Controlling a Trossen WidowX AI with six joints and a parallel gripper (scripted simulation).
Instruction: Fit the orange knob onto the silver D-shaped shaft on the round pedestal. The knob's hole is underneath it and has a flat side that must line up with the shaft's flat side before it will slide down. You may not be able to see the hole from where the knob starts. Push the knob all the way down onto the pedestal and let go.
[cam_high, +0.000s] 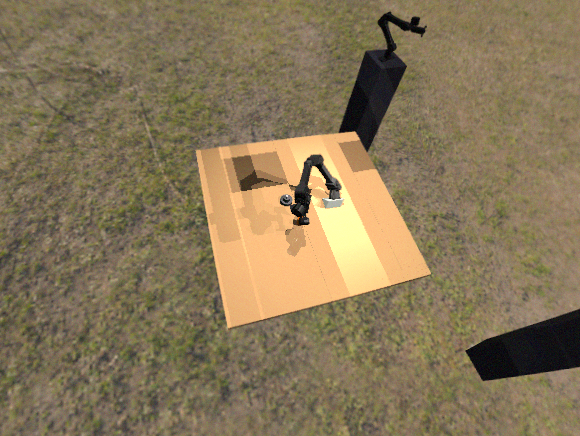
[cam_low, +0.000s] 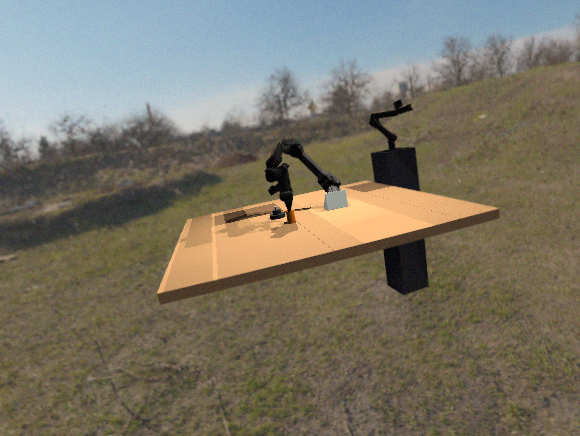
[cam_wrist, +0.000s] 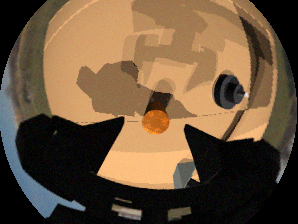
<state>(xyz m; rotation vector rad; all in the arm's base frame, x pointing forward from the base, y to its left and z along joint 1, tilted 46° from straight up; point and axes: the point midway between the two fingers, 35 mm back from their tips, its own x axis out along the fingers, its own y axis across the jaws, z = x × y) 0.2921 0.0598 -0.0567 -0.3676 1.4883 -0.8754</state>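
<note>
My gripper tip is now 20 mm above the orange knob. From my gripper tip the other things lie so: round dark pedestal 20 mm ahead, 190 mm to the right, 30 mm below.
</note>
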